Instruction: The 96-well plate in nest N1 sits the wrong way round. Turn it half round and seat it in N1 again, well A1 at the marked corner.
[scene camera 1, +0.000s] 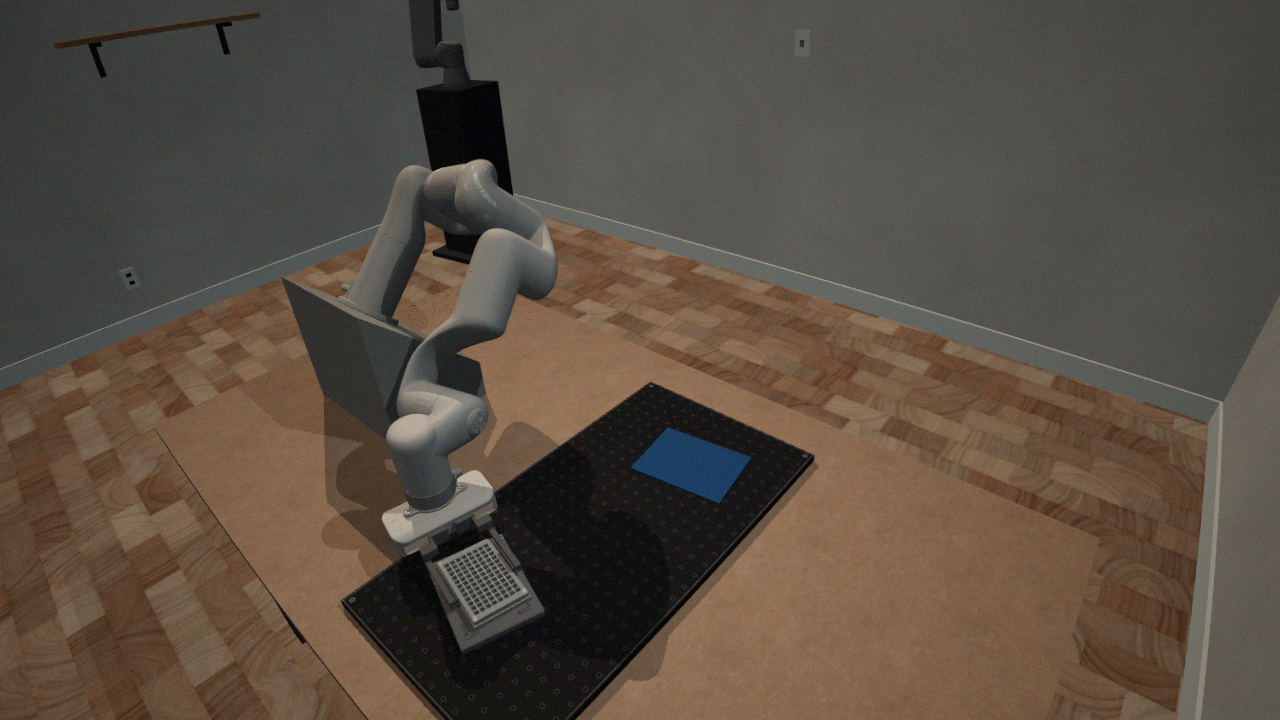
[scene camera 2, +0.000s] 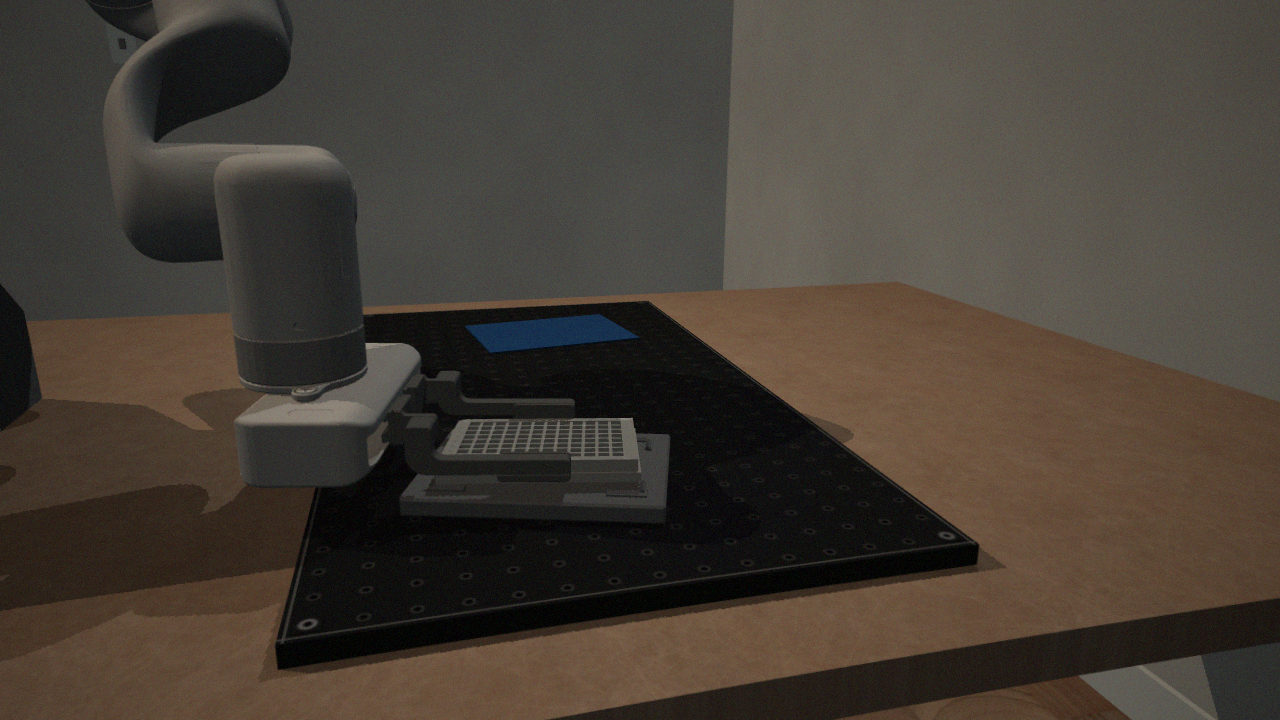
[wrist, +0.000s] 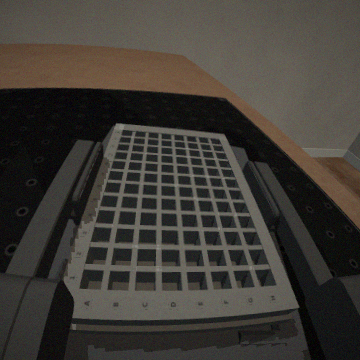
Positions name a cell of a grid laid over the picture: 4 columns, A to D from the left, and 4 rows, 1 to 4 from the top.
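Marked spots on a grey nest N1 (scene camera 1: B4) and a flat blue rectangle (scene camera 1: C3): 410 mm apart. Grey nest N1 at 920 mm from the lens. My gripper (scene camera 1: B4): 940 mm from the lens. Flat blue rectangle: 1110 mm from the lens.
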